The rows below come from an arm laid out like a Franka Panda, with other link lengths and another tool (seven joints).
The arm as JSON. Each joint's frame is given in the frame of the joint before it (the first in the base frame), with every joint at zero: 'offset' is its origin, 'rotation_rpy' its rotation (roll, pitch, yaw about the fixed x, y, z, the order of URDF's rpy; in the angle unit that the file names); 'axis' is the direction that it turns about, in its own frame. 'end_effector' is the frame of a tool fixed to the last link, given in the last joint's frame.
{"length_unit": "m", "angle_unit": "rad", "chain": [
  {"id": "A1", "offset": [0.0, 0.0, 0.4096], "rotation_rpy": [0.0, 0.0, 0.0], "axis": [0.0, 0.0, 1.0]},
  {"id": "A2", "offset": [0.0, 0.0, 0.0], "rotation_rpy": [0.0, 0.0, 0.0], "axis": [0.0, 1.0, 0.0]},
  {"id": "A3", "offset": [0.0, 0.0, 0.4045], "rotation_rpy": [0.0, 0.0, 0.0], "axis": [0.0, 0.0, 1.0]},
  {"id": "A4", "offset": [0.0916, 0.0, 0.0], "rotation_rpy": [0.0, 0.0, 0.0], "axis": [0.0, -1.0, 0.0]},
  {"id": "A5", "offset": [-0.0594, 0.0, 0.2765], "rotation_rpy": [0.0, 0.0, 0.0], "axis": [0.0, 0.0, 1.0]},
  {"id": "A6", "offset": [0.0, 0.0, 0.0], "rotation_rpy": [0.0, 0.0, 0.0], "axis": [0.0, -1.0, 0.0]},
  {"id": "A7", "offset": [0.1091, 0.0, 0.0], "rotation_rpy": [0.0, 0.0, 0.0], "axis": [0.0, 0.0, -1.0]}
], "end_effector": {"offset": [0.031, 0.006, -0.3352], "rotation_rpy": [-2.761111, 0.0, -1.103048]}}
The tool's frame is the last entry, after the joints.
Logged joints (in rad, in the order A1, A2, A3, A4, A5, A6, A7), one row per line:
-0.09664 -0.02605 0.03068 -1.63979 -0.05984 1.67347 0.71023
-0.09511 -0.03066 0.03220 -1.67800 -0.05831 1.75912 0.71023
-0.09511 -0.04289 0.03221 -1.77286 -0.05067 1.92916 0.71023
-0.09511 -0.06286 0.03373 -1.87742 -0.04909 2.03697 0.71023
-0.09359 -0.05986 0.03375 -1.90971 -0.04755 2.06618 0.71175
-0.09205 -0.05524 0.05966 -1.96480 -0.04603 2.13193 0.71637
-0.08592 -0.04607 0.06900 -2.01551 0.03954 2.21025 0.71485
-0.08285 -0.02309 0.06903 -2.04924 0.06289 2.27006 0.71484
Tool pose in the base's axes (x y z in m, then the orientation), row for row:
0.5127 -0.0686 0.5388 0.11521 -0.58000 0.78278 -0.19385
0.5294 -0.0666 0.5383 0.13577 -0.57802 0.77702 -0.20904
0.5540 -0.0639 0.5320 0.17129 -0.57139 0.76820 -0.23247
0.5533 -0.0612 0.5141 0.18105 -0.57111 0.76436 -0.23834
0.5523 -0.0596 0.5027 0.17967 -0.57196 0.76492 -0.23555
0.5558 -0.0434 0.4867 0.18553 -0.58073 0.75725 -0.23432
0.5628 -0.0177 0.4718 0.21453 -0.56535 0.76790 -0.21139
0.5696 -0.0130 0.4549 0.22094 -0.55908 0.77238 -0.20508
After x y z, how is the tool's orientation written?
As a quaternion, w x y z.
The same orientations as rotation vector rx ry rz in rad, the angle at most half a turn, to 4 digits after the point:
-1.6995 2.2937 -0.5680
-1.6740 2.2503 -0.6054
-1.6223 2.1811 -0.6600
-1.6129 2.1587 -0.6731
-1.6165 2.1619 -0.6657
-1.6361 2.1334 -0.6601
-1.5681 2.1300 -0.5863
-1.5455 2.1351 -0.5669

